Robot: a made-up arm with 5 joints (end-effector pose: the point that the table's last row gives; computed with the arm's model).
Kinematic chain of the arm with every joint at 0, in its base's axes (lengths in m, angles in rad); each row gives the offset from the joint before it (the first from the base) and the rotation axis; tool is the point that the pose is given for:
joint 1: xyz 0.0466 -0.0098 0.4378 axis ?
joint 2: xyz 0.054 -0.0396 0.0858 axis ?
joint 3: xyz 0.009 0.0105 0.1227 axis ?
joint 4: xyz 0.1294 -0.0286 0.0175 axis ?
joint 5: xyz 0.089 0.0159 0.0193 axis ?
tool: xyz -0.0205 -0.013 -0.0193
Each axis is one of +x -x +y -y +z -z.
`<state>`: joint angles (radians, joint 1 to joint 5).
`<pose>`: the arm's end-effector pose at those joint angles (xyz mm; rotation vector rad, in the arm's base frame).
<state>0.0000 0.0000 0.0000 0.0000 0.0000</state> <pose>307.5 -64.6 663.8 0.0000 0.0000 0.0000</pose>
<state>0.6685 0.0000 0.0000 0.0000 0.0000</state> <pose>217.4 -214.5 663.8 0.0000 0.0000 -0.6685</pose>
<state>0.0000 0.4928 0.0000 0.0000 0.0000</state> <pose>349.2 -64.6 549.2 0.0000 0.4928 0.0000</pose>
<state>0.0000 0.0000 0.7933 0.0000 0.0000</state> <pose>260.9 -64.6 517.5 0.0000 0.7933 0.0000</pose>
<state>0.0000 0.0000 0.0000 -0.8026 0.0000</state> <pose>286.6 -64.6 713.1 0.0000 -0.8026 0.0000</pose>
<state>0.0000 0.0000 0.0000 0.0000 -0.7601</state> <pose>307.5 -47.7 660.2 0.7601 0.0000 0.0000</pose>
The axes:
joint 1: -z
joint 2: +y
joint 3: +y
joint 4: +y
joint 5: -x

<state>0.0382 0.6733 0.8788 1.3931 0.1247</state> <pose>135.0 -70.3 469.8 0.0380 2.9376 0.1778</pose>
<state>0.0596 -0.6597 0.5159 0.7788 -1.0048</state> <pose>209.8 -52.1 619.7 0.9882 0.5518 -0.3717</pose>
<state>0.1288 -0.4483 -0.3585 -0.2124 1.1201</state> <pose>139.9 -87.3 813.8 -1.0811 -0.8453 -0.6765</pose>
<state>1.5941 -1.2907 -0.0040 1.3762 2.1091</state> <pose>-5.8 -37.2 730.1 -1.5211 1.6308 -0.8416</pose>
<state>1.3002 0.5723 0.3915 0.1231 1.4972</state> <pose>60.5 -291.7 479.3 -0.5197 1.4504 -0.2204</pose>
